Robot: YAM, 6 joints.
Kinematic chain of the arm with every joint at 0, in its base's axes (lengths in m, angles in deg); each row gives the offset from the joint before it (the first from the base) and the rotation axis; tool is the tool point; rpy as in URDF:
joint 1: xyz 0 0 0.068 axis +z
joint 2: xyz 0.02 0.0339 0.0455 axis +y
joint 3: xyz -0.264 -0.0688 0 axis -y
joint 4: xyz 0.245 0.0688 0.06 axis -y
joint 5: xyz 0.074 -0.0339 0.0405 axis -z
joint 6: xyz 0.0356 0 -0.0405 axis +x
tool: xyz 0 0 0 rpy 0 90 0
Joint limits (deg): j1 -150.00..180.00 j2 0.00..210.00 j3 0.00..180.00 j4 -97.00..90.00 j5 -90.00..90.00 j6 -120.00..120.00
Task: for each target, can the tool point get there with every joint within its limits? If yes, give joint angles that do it. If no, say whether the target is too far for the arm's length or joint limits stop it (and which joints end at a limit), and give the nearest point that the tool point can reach.
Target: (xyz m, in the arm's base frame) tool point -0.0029 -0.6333 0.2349
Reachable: yes | joints -90.14 167.06 161.39 19.81 2.19 -58.54
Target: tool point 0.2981 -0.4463 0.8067
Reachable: no: too far | nearest point 0.2189 -0.3277 0.6153 | short by 0.239 m
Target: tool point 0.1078 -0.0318 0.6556
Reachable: yes | joints -32.93 70.53 114.64 18.25 -63.63 -41.20
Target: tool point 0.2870 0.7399 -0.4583
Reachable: no: too far | nearest point 0.1917 0.4943 -0.2457 | short by 0.338 m
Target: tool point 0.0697 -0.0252 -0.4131
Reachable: no: joint limits stop it (at a limit: joint 2) | nearest point 0.0962 -0.0348 -0.3494 | short by 0.070 m
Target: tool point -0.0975 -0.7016 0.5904
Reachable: no: too far | nearest point -0.0736 -0.5293 0.4699 | short by 0.212 m
